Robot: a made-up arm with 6 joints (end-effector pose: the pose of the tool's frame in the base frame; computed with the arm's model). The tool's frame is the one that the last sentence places.
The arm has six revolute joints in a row. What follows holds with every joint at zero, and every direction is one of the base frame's. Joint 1 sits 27.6 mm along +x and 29.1 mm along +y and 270.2 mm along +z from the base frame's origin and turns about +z. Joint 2 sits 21.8 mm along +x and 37.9 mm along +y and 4.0 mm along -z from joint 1 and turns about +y. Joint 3 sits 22.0 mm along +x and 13.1 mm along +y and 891.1 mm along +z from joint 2 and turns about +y. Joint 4 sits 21.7 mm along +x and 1.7 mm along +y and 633.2 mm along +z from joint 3 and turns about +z. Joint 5 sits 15.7 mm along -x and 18.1 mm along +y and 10.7 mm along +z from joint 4 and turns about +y. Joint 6 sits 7.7 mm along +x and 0.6 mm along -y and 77.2 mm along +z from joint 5 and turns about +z. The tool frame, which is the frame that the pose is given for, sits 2.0 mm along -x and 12.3 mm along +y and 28.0 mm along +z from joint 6; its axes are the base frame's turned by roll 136.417, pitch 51.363 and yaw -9.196 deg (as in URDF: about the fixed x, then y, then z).
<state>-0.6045 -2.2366 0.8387 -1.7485 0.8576 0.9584</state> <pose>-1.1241 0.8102 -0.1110 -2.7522 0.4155 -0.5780</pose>
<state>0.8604 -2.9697 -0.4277 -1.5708 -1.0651 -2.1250</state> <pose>-0.0906 0.1235 -1.3052 1.1405 -0.9333 0.5002</pose>
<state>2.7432 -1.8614 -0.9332 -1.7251 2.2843 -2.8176</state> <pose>0.9953 -0.3753 -0.4925 0.5793 1.1406 -0.8602</pose>
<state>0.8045 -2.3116 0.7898 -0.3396 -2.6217 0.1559</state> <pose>-0.8839 -0.7677 -0.3275 -0.4001 1.3018 -2.0390</pose>
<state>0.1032 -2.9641 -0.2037 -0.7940 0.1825 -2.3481</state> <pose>-0.1575 0.0551 -1.3520 -0.7161 -0.8587 -0.0140</pose>
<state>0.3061 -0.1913 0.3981 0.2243 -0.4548 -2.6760</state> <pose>0.0131 0.0761 1.8799 -1.3146 1.6510 1.2347</pose>
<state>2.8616 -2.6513 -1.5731 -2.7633 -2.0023 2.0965</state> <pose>-0.0449 -0.0380 -0.9030 -1.0623 -1.6434 0.7428</pose>
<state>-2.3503 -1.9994 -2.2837 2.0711 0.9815 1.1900</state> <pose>0.2024 0.0583 -0.3514 1.9784 1.7199 1.3799</pose>
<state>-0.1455 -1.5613 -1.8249 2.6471 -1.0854 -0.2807</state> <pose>-0.7631 0.1216 -0.4077 -0.5085 -0.2046 0.5871</pose>
